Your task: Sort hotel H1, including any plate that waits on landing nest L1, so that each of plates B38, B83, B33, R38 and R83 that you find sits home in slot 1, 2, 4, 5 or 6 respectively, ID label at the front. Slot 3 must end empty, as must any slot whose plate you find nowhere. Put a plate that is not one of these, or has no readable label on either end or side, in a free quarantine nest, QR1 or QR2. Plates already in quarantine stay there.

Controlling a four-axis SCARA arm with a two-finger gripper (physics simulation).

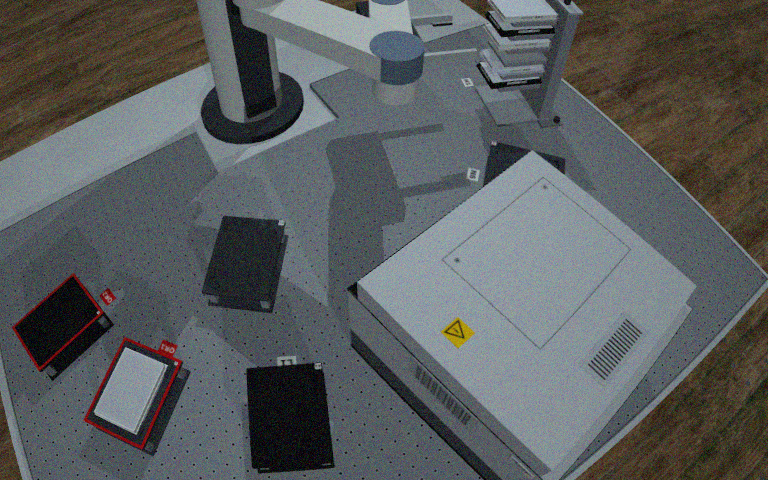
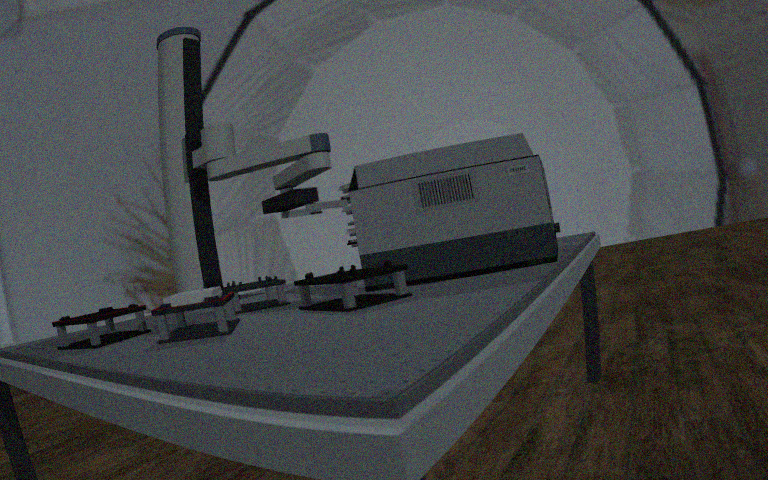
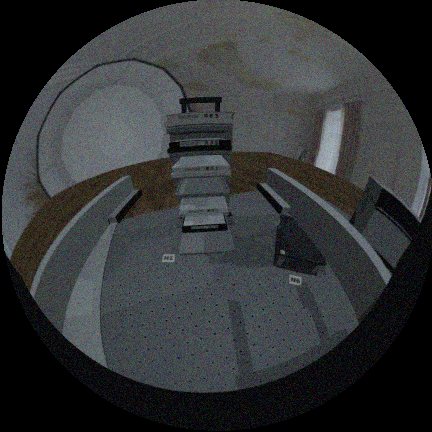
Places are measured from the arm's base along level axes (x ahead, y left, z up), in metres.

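Where they show: gripper, fingertip midpoint: (image 1: 463, 34) (image 2: 333, 206) (image 3: 197, 178); arm's base at its link origin: (image 1: 252, 107).
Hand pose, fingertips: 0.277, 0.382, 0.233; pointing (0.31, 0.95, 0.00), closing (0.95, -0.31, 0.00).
Each offset is from my fingertips to the top centre of the thing, as dx, dy, dz. "spot": to the spot under its first point.
Hotel H1 @[+0.063, +0.165, +0.129] (image 1: 557, 67) (image 3: 220, 243) stands at the back right. From the top, it holds a white plate @[+0.040, +0.122, +0.067] (image 3: 200, 118) with a blurred label that seems to end in 83, a black plate @[+0.040, +0.122, +0.032] (image 3: 200, 147), a white plate @[+0.040, +0.122, -0.004] (image 3: 201, 169), a bare grey shelf @[+0.043, +0.133, -0.054] (image 3: 202, 186), another white plate @[+0.040, +0.123, -0.075] (image 3: 204, 205), and a black-based plate @[+0.040, +0.122, -0.110] (image 3: 204, 228) at the bottom. Their lower labels are too blurred to read. My gripper (image 1: 465, 37) (image 3: 197, 178) is open and empty, in front of the hotel, fingers pointing at it. Landing nest L1 @[+0.436, -0.643, -0.160] (image 1: 289, 418) is bare. Nest QR1 @[spot: +0.235, -0.795, -0.170] (image 1: 152, 353) holds a white plate @[+0.280, -0.854, -0.156] (image 1: 130, 390); QR2 @[+0.081, -0.949, -0.164] (image 1: 56, 322) is bare.
A large instrument @[+0.528, -0.282, +0.023] (image 1: 498, 271) (image 2: 447, 198) fills the right of the table and partly hides the dark nest by the N6 tag @[+0.255, -0.010, -0.164] (image 1: 523, 154) (image 3: 295, 250). Another dark nest @[+0.144, -0.574, -0.160] (image 1: 246, 257) stands mid-table. The arm's column (image 1: 237, 62) (image 2: 184, 158) stands at the back.
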